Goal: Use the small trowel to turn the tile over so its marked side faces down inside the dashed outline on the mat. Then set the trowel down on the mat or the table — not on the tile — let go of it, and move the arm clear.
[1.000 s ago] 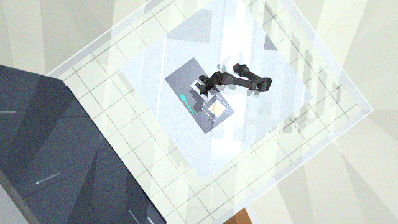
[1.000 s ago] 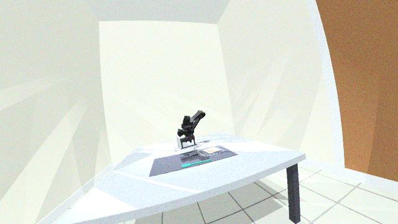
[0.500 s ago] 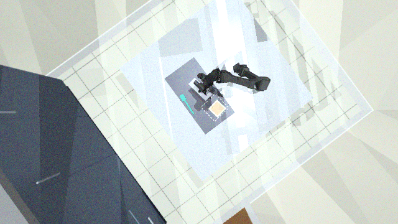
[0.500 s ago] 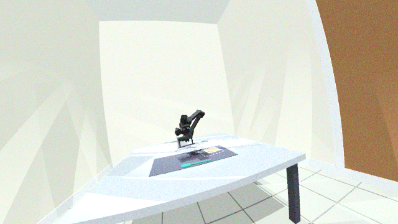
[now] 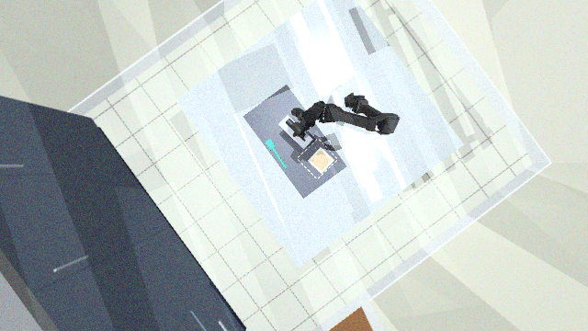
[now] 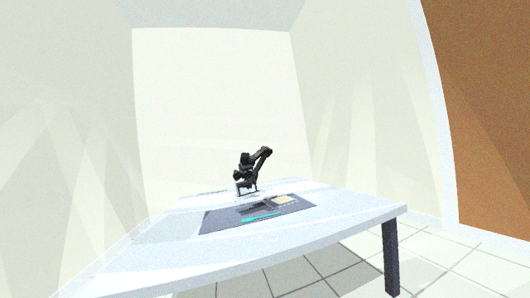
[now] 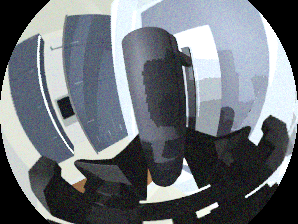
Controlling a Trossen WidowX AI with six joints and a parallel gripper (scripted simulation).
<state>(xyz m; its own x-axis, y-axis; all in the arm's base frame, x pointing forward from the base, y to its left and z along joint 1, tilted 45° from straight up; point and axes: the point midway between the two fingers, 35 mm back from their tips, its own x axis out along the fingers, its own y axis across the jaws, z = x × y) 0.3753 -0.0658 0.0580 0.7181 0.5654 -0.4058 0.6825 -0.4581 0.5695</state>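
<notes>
Now: gripper tip 16 cm above the grey mat and 1 cm to the right of it. Also, from my gripper tip: white tile: 20 cm to the left, 14 cm below, 6 cm behind; teal trowel: 14 cm below, 14 cm ahead, 1 cm to the right.
</notes>
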